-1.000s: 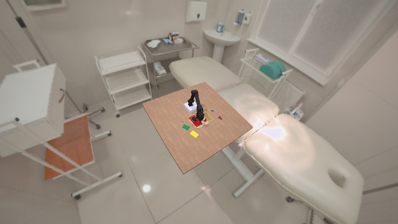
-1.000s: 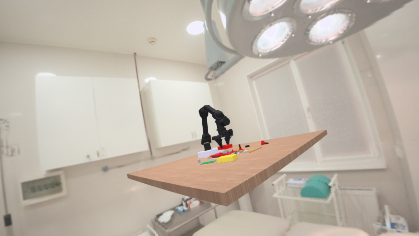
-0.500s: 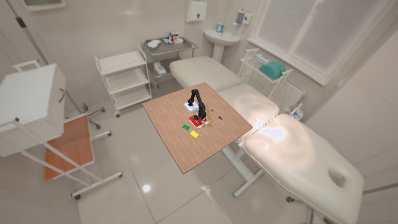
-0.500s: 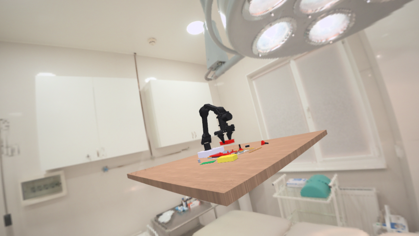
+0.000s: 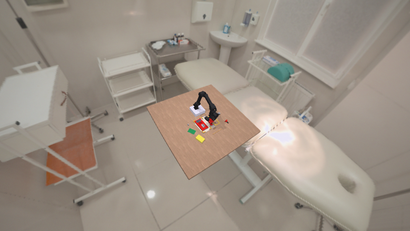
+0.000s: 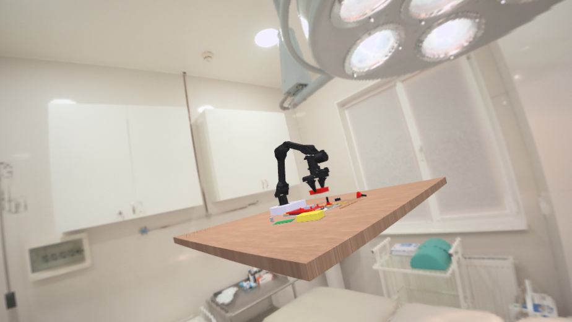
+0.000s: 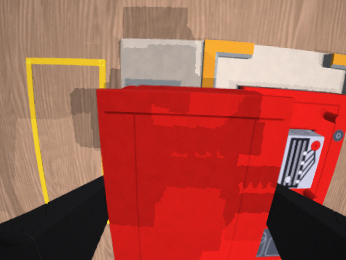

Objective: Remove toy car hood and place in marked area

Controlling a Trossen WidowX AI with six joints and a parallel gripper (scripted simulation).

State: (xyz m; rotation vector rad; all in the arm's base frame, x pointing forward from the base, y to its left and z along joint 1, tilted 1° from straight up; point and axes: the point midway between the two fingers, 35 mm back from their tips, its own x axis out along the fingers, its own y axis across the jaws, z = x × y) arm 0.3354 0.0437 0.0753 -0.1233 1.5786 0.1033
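Right now the black axle is 20 mm ahead of my gripper tip, 30 mm to the left of it and 70 mm below it. The rest, counted from my gripper tip: white wheel (120 mm behind, 260 mm to the left, 100 mm below); red hood (10 mm above); green plate (280 mm to the right, 100 mm below).
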